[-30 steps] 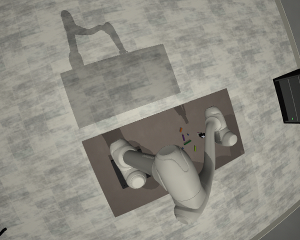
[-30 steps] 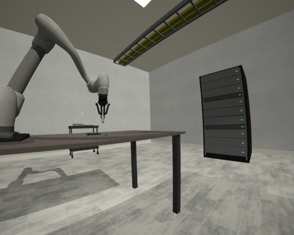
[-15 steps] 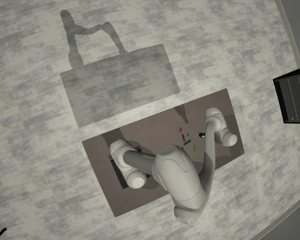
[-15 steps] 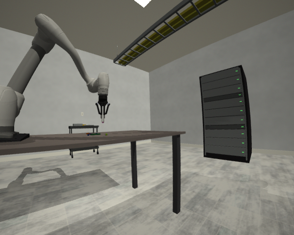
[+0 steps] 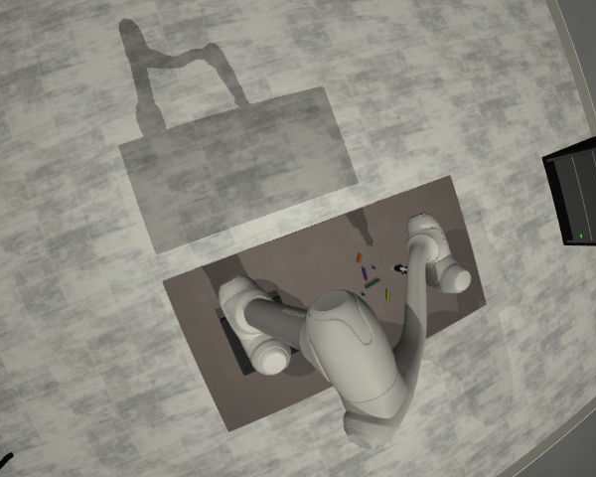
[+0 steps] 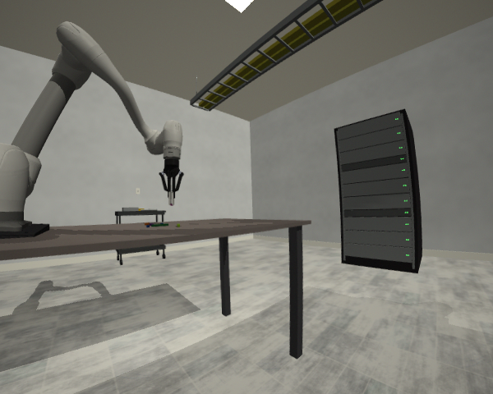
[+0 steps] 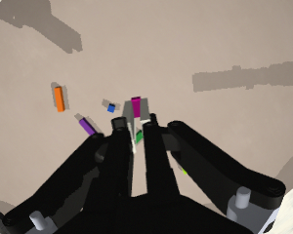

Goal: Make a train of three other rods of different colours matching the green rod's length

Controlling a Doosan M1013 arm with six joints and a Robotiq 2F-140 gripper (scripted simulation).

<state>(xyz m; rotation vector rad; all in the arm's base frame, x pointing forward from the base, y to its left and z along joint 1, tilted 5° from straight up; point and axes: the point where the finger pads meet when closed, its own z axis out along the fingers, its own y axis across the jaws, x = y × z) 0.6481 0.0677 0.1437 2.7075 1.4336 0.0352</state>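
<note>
Right now the green rod is 13 cm below my hand, 8 cm behind it and 6 cm to the right of it. From my hand the other things lie so: magenta rod (3 cm below); purple rod (13 cm below, 10 cm behind); orange rod (13 cm below, 10 cm behind, 8 cm to the left).
</note>
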